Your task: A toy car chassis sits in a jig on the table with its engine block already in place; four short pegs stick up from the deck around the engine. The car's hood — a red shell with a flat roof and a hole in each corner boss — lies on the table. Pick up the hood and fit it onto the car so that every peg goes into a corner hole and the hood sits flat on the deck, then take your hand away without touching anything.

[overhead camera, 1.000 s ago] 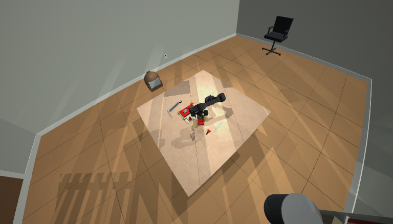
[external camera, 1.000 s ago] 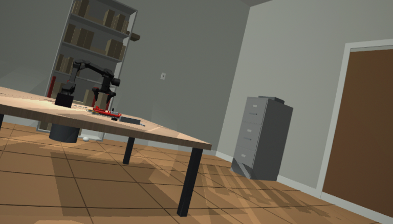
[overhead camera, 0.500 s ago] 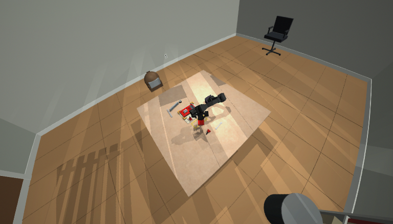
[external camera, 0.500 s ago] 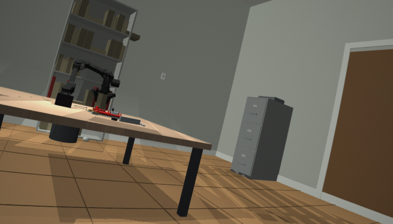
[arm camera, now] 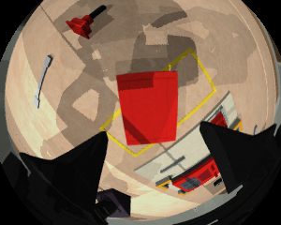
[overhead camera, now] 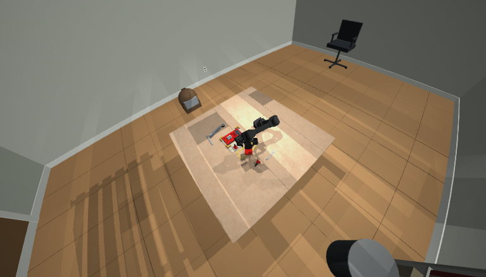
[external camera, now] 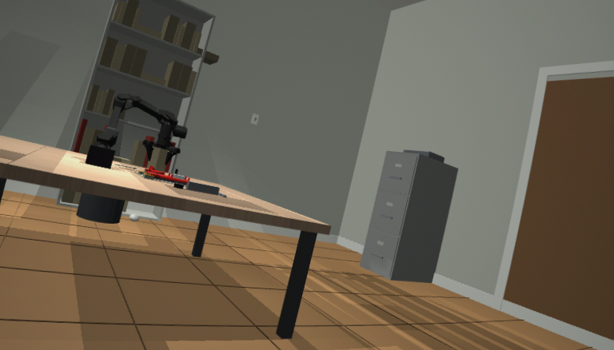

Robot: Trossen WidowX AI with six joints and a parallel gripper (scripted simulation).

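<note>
Now: gripper tip 5 cm above the red hood. Round my gripper tip: grey tool 19 cm to the left, 11 cm behind, 6 cm below.
</note>
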